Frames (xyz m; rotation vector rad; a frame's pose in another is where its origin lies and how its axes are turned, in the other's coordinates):
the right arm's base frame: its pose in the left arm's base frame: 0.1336 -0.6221 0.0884 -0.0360 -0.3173 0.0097
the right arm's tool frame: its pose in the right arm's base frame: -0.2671 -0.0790 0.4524 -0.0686 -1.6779 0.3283
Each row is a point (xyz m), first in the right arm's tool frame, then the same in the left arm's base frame.
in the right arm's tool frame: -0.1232 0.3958 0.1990
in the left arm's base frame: -0.4115 -0.3869 0.1260
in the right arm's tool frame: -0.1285 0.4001 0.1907
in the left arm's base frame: -0.4020 -0.3826 0.1233
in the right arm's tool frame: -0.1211 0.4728 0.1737
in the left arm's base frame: -0.3944 -0.3087 0.1130
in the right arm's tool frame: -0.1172 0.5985 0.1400
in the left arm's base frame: -0.3736 -0.1824 0.0891
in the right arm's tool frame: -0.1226 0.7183 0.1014
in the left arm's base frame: -0.3440 -0.0632 0.0610
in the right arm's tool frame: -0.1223 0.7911 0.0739
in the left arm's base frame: -0.3239 0.0109 0.0486
